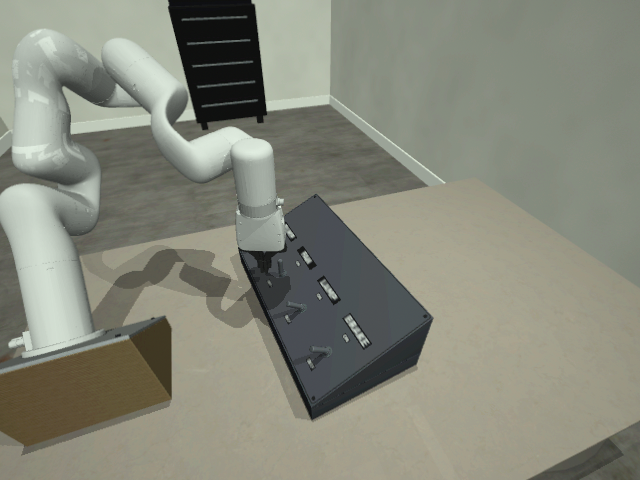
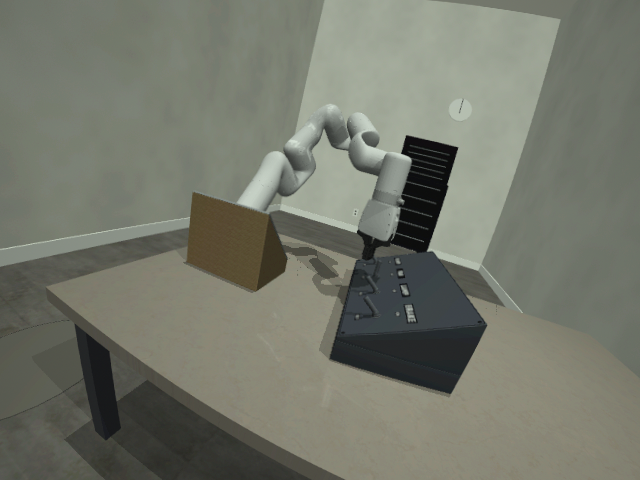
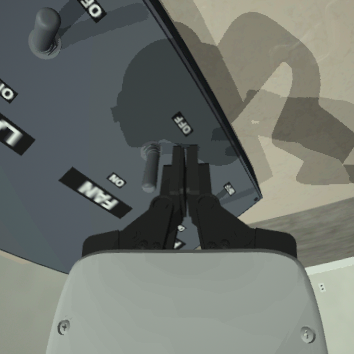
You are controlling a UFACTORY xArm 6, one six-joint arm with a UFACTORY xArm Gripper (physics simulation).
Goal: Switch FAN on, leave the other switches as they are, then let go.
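Frame: origin at the arm's base, x ahead, y left, z up, level; metres.
Seen in the pictures: gripper, fingertip midpoint: (image 1: 265, 268) (image 2: 366, 258) (image 3: 186, 159); arm's base, link origin: (image 1: 66, 345) (image 2: 238, 226).
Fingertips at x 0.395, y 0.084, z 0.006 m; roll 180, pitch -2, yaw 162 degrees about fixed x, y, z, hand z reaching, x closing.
Pixels of each thing's middle, then the offset from my fingertips to it. Level surfaces: height alone.
- dark sloped switch box, body centre: (image 3: 67, 125) (image 1: 318, 288) (image 2: 397, 299) dx +0.121, dy -0.033, dz -0.073 m
- FAN lever, body centre: (image 3: 151, 168) (image 1: 280, 267) (image 2: 377, 267) dx +0.038, dy +0.014, dz -0.019 m
- LAMP lever, body centre: (image 3: 44, 32) (image 1: 295, 305) (image 2: 372, 283) dx +0.045, dy -0.106, dz -0.024 m
- nearest lever, body centre: (image 1: 319, 349) (image 2: 371, 305) dx +0.064, dy -0.225, dz -0.024 m
- table, surface height: dz -0.135 m
The dark sloped switch box (image 1: 379, 294) (image 2: 444, 294) (image 3: 85, 110) stands on the table. The FAN lever (image 1: 280, 266) (image 2: 377, 268) (image 3: 150, 172) leans toward its ON label (image 3: 116, 180), away from its OFF label (image 3: 182, 123). The LAMP lever (image 1: 296, 306) (image 2: 371, 284) (image 3: 47, 25) and the nearest lever (image 1: 319, 350) (image 2: 370, 306) lean toward their OFF side. The far switch's lever is hidden behind the gripper. My gripper (image 1: 264, 271) (image 2: 368, 257) (image 3: 186, 159) is shut and empty, beside the FAN lever on its OFF side; contact cannot be told.
A brown wedge-shaped block (image 1: 87, 387) (image 2: 227, 242) stands at the arm's base, left of the switch box. The table (image 1: 491, 258) (image 2: 206, 320) extends around the box. A black drawer cabinet (image 1: 222, 67) (image 2: 423, 201) stands on the floor behind.
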